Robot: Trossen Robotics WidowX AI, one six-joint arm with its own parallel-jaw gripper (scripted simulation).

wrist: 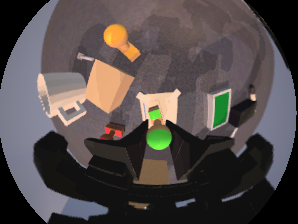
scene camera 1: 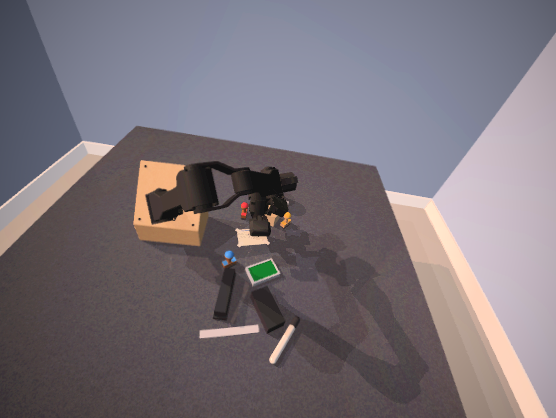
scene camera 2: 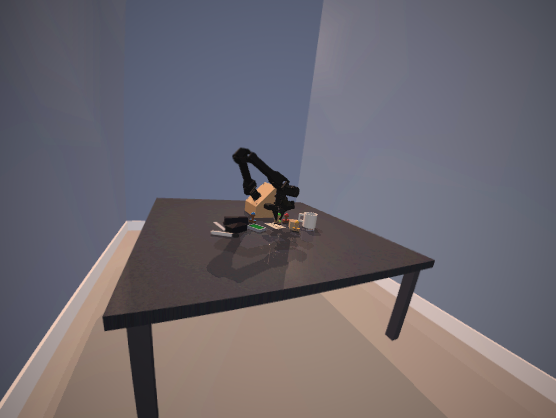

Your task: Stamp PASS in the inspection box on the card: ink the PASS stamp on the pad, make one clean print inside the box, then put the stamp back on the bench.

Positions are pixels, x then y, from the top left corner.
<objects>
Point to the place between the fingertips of my gripper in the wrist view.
157, 122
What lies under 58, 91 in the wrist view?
A white mug.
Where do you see a black box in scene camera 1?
265, 305
</objects>
